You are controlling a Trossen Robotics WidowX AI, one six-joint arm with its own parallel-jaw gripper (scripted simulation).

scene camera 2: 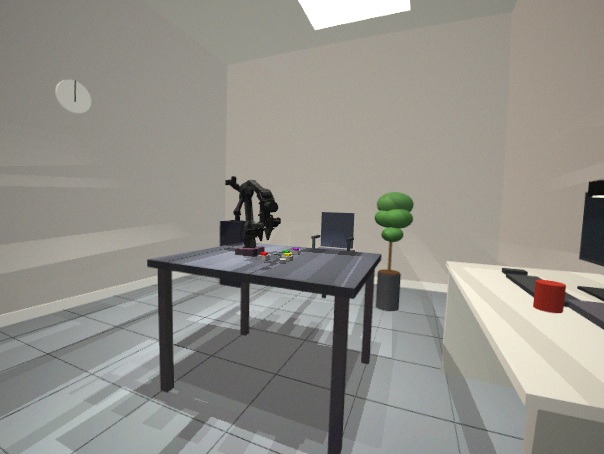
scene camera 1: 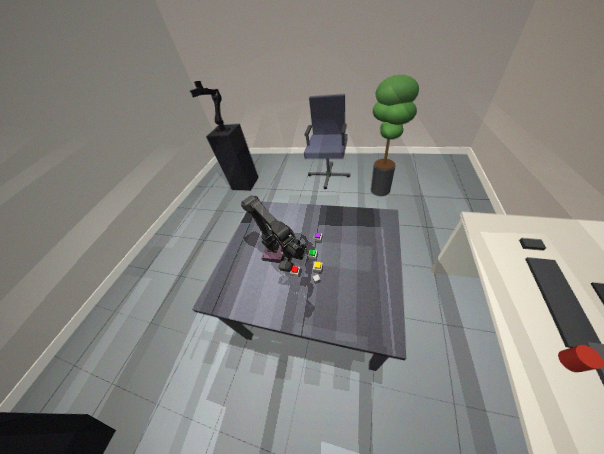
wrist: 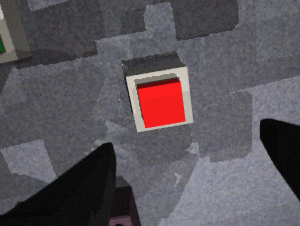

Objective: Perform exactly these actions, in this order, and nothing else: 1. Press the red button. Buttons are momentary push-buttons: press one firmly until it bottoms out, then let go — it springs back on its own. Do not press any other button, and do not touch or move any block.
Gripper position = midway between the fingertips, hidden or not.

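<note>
My gripper (wrist: 186, 140) open, holding nothing. Red button (wrist: 161, 102) in sight too.
</note>
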